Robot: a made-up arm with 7 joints.
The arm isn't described. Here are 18 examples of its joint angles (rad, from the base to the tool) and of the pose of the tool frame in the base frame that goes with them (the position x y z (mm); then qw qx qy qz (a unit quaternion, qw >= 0)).
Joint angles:
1: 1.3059 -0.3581 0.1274 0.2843 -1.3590 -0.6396 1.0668
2: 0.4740 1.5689 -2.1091 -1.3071 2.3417 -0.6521 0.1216
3: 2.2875 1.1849 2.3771 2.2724 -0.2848 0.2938 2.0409
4: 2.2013 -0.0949 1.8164 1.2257 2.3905 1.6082 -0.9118
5: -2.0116 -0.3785 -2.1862 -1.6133 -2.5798 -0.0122 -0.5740
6: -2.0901 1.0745 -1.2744 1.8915 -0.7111 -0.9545 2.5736
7: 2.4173 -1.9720 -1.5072 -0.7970 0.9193 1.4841 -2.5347
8: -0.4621 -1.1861 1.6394 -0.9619 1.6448 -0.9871 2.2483
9: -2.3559 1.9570 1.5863 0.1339 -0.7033 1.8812 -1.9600
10: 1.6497 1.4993 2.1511 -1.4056 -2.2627 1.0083 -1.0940
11: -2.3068 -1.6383 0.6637 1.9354 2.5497 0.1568 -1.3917
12: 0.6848 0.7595 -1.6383 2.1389 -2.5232 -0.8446 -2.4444
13: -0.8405 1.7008 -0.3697 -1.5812 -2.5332 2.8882 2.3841
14: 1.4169 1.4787 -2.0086 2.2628 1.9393 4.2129 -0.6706
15: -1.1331 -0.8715 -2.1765 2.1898 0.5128 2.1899 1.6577
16: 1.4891 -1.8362 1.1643 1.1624 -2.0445 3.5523 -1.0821
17: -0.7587 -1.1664 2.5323 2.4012 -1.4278 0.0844 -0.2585
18: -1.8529 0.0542 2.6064 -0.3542 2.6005 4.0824 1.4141
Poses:
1: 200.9 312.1 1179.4 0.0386 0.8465 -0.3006 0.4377
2: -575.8 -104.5 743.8 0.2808 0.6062 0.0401 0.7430
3: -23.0 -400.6 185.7 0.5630 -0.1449 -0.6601 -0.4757
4: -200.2 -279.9 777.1 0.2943 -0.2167 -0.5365 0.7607
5: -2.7 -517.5 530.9 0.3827 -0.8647 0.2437 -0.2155
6: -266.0 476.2 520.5 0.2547 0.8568 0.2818 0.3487
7: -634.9 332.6 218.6 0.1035 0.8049 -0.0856 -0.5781
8: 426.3 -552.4 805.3 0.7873 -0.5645 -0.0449 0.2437
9: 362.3 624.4 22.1 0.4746 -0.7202 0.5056 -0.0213
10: 537.2 -432.0 430.6 0.6419 -0.2975 0.0613 -0.7041
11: 112.2 -386.4 94.2 0.3312 0.3195 0.6517 -0.6029
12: 159.1 -544.1 676.7 0.3373 -0.4279 -0.3606 0.7570
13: -122.7 412.2 216.7 0.6345 -0.7441 0.1352 0.1597
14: 260.9 -278.8 495.7 0.6245 0.4894 -0.5257 -0.3067
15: -152.2 -188.4 774.2 0.7349 -0.3594 -0.3039 0.4883
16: -60.5 640.1 204.5 0.7748 0.1683 0.0270 -0.6088
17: 137.8 106.1 785.9 0.1669 0.4191 0.7956 0.4044
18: -253.8 140.8 1009.2 0.2537 0.5222 0.7291 0.3624
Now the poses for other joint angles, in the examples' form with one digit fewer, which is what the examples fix.
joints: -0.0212 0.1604 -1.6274 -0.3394 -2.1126 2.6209 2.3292
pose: 98 51 1012 0.655 0.352 0.114 0.659
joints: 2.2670 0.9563 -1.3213 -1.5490 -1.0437 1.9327 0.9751
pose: -63 -303 550 0.177 -0.509 -0.510 0.671
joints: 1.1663 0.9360 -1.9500 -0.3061 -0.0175 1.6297 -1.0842
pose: -389 -449 812 0.780 0.067 -0.406 0.472
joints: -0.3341 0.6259 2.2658 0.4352 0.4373 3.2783 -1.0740
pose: -341 209 822 0.557 0.009 0.373 -0.742
